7 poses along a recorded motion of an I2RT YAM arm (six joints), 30 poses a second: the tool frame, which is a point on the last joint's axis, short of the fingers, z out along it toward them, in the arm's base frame.
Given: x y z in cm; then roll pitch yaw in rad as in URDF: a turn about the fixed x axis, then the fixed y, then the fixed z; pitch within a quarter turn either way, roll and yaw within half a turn.
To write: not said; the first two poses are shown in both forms.
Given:
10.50, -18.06, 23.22, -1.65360, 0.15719, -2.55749
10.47, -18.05, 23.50, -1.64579, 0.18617, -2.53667
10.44, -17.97, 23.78, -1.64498, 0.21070, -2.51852
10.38, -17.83, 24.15, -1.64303, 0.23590, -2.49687
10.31, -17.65, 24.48, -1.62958, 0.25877, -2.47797
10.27, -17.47, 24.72, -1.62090, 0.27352, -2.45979
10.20, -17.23, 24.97, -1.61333, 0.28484, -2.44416
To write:
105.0, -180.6, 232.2, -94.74, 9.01, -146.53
104.7, -180.5, 235.0, -94.30, 10.67, -145.34
104.4, -179.7, 237.8, -94.25, 12.07, -144.30
103.8, -178.3, 241.5, -94.14, 13.52, -143.06
103.1, -176.5, 244.8, -93.37, 14.83, -141.98
102.7, -174.7, 247.2, -92.87, 15.67, -140.94
102.0, -172.3, 249.7, -92.44, 16.32, -140.04

